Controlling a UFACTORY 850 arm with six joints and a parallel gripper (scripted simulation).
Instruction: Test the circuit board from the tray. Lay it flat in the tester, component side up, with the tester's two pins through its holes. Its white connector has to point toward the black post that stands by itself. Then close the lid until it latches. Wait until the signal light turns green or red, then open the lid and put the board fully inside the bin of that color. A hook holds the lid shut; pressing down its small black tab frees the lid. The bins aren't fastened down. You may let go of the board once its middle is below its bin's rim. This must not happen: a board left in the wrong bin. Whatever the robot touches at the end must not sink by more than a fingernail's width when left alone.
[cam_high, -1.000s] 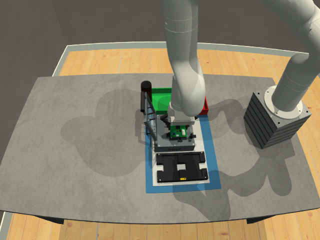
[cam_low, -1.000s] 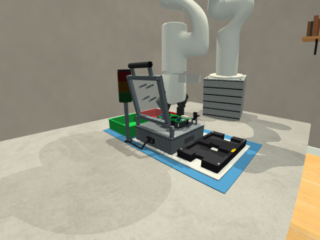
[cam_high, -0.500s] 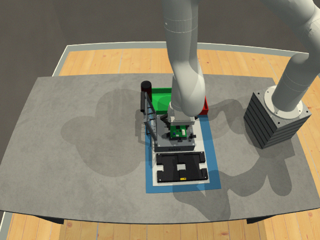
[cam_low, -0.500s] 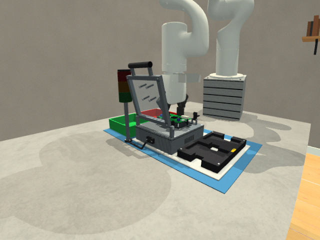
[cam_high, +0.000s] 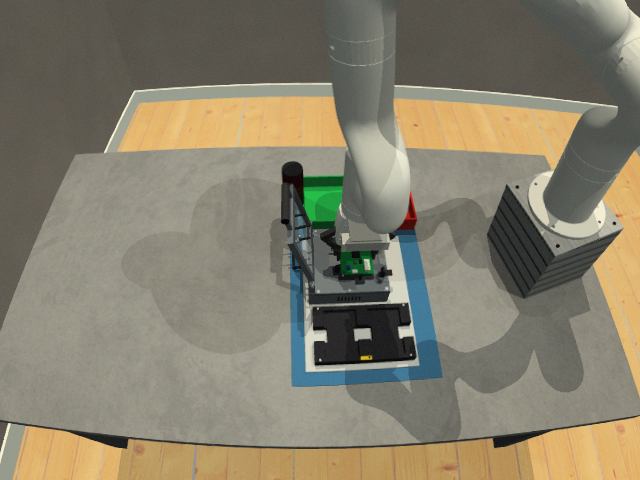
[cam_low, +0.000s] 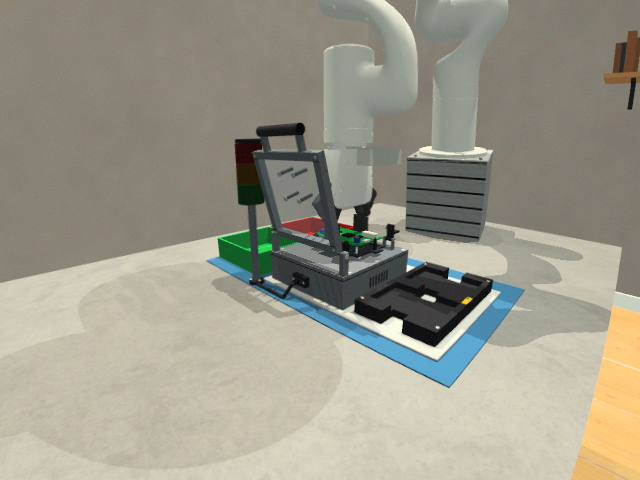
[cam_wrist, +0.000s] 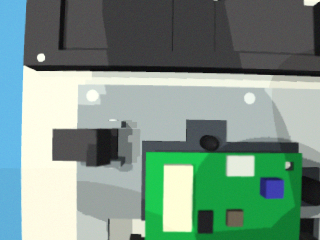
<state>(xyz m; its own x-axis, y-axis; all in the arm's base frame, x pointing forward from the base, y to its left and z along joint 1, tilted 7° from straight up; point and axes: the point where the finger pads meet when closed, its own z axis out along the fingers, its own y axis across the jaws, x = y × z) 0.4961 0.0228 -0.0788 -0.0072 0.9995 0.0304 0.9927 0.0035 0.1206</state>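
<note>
Now: the green circuit board right at my hand. The rest, counted from my hand: tester bed: 1 cm ahead, 1 cm to the left, 2 cm below; then tester lid: 13 cm ahead, 9 cm above; then black latch block: 6 cm behind, 6 cm to the left.
</note>
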